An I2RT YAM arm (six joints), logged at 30 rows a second.
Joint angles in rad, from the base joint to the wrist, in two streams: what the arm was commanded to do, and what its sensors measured. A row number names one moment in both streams.
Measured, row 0:
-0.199 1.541 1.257 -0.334 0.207 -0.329
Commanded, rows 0 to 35:
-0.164 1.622 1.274 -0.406 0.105 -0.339
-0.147 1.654 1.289 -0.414 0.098 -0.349
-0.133 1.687 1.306 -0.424 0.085 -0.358
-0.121 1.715 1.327 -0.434 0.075 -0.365
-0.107 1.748 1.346 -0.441 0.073 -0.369
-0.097 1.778 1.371 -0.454 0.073 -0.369
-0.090 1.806 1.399 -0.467 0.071 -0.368
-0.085 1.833 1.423 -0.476 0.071 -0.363
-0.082 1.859 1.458 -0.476 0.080 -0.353
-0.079 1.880 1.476 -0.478 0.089 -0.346
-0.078 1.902 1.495 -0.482 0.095 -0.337
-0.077 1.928 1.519 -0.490 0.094 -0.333
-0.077 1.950 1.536 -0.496 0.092 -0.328
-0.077 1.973 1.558 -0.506 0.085 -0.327
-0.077 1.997 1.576 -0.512 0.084 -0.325
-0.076 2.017 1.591 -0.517 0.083 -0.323
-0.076 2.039 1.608 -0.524 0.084 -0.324
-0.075 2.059 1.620 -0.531 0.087 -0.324
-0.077 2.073 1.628 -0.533 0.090 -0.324
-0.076 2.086 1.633 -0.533 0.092 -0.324
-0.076 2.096 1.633 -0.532 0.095 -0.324
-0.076 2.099 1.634 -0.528 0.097 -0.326
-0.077 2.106 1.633 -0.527 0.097 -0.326
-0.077 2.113 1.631 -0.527 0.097 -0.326
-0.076 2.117 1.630 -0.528 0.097 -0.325
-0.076 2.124 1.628 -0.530 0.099 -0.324
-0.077 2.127 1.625 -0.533 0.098 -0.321
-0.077 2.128 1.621 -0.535 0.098 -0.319
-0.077 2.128 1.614 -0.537 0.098 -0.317
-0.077 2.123 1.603 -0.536 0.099 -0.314
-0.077 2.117 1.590 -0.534 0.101 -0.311
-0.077 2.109 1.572 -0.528 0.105 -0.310
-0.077 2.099 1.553 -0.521 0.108 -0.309
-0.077 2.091 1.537 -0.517 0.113 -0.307
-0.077 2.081 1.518 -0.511 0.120 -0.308
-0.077 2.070 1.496 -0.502 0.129 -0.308
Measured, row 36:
-0.073 2.106 1.551 -0.475 0.095 -0.323
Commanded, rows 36 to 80:
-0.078 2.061 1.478 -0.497 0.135 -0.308
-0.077 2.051 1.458 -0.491 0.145 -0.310
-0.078 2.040 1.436 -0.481 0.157 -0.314
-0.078 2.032 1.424 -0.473 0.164 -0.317
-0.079 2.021 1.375 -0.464 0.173 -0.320
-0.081 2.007 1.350 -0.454 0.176 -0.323
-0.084 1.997 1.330 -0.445 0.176 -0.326
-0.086 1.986 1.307 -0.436 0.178 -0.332
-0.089 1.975 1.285 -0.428 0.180 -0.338
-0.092 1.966 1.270 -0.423 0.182 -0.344
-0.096 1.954 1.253 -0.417 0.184 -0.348
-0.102 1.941 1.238 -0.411 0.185 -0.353
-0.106 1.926 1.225 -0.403 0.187 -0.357
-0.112 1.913 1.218 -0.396 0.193 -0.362
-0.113 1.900 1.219 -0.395 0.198 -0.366
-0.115 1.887 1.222 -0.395 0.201 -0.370
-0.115 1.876 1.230 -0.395 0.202 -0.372
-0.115 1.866 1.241 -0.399 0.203 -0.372
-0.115 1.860 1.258 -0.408 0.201 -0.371
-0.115 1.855 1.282 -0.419 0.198 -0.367
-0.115 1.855 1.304 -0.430 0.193 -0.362
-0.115 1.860 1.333 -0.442 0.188 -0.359
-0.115 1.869 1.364 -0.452 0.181 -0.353
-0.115 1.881 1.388 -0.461 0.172 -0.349
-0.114 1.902 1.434 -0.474 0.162 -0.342
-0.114 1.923 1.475 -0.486 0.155 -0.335
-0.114 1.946 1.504 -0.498 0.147 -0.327
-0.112 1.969 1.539 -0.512 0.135 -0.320
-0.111 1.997 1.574 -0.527 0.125 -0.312
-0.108 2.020 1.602 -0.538 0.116 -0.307
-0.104 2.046 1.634 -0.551 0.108 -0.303
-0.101 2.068 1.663 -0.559 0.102 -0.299
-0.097 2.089 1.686 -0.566 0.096 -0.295
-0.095 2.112 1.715 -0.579 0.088 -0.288
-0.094 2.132 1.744 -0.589 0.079 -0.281
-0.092 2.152 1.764 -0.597 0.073 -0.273
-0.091 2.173 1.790 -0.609 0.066 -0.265
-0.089 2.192 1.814 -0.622 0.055 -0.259
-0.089 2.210 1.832 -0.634 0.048 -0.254
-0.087 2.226 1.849 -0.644 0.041 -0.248
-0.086 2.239 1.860 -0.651 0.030 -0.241
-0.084 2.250 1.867 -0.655 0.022 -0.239
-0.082 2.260 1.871 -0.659 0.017 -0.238
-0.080 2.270 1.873 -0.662 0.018 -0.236
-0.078 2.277 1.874 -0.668 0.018 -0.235
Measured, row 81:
-0.088 2.263 1.835 -0.609 0.043 -0.268
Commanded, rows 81 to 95:
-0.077 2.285 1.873 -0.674 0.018 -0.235
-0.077 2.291 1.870 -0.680 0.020 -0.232
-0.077 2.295 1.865 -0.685 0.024 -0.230
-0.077 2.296 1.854 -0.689 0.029 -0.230
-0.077 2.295 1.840 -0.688 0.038 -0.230
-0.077 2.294 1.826 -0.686 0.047 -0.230
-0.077 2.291 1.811 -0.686 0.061 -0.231
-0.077 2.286 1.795 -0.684 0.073 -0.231
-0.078 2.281 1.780 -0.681 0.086 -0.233
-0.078 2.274 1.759 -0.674 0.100 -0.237
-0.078 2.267 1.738 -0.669 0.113 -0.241
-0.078 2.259 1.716 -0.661 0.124 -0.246
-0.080 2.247 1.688 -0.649 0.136 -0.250
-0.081 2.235 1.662 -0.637 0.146 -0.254
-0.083 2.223 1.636 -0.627 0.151 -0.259
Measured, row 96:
-0.083 2.218 1.722 -0.545 0.076 -0.239
